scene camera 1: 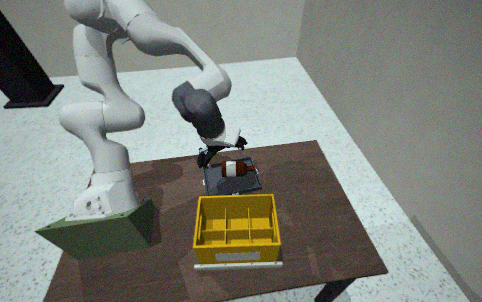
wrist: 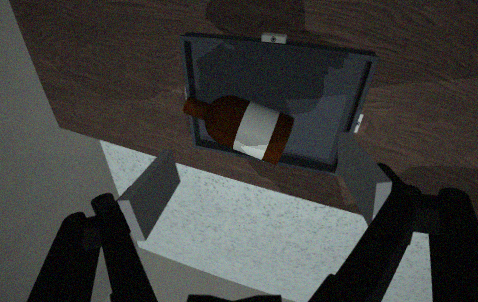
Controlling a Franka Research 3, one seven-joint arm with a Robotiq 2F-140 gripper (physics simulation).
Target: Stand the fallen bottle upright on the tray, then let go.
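Note:
A brown bottle [scene camera 1: 241, 169] [wrist: 225, 122] with a white label lies on its side on the dark grey tray [scene camera 1: 218, 185] [wrist: 270, 72]. In scene camera 1 its neck points right, towards the tray's right rim. In the wrist view the neck points left and reaches across the tray's left rim, and the base lies near the lower rim. My gripper [scene camera 1: 223, 153] [wrist: 253, 159] is wide open with nothing between its fingers. It hangs above the table's far edge, behind the bottle, and the bottle is apart from both fingers.
A yellow crate [scene camera 1: 237, 242] with several compartments stands in front of the tray, with a pale strip [scene camera 1: 238, 265] along its near side. The arm's green base block [scene camera 1: 107, 235] stands at the left of the wooden table [scene camera 1: 320, 215]. The table's far edge runs close behind the tray.

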